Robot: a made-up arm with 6 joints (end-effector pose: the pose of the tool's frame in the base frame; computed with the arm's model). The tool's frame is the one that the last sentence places.
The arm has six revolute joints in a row. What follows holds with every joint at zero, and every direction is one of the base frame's.
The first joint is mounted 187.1 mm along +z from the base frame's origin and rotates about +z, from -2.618 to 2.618 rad.
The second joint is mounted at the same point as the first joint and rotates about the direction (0.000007, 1, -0.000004), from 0 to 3.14 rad.
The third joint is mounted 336.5 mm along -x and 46 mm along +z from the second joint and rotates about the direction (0.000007, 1, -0.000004), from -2.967 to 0 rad.
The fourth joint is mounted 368 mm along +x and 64.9 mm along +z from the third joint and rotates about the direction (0.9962, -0.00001, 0.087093), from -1.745 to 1.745 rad.
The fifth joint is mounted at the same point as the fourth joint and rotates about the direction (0.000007, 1, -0.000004), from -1.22 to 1.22 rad.
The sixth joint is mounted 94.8 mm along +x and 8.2 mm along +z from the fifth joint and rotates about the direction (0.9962, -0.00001, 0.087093), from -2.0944 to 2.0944 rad.
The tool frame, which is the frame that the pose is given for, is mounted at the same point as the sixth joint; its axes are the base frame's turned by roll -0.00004, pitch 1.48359 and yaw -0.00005 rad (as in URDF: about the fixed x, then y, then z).
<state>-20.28 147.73 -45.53 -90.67 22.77 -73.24</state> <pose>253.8 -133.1 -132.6 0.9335 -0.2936 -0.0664 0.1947</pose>
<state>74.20 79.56 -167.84 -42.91 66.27 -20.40</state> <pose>54.9 -23.9 937.9 -0.2159 0.4831 0.0911 0.8437</pose>
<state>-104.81 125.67 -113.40 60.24 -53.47 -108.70</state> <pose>-234.9 -628.9 449.3 -0.4743 -0.3389 0.8050 0.1100</pose>
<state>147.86 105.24 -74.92 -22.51 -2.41 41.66</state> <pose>-484.1 302.4 332.5 -0.7540 0.3572 0.5484 0.0556</pose>
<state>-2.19 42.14 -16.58 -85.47 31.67 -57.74</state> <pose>213.7 -58.1 314.6 0.7053 -0.4140 0.5727 0.0558</pose>
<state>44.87 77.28 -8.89 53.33 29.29 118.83</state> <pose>100.4 152.7 120.6 -0.8541 -0.4752 -0.0091 0.2112</pose>
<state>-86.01 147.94 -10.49 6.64 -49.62 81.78</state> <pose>-1.8 -94.2 -64.0 0.9950 0.0660 -0.0440 0.0608</pose>
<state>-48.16 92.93 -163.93 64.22 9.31 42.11</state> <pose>111.0 -103.1 979.4 0.1367 0.1053 0.4866 0.8564</pose>
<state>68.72 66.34 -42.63 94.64 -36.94 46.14</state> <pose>176.7 296.8 396.4 0.6110 0.5272 0.5797 0.1127</pose>
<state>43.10 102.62 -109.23 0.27 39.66 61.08</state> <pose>409.0 383.1 567.4 0.1348 0.8468 0.4074 0.3145</pose>
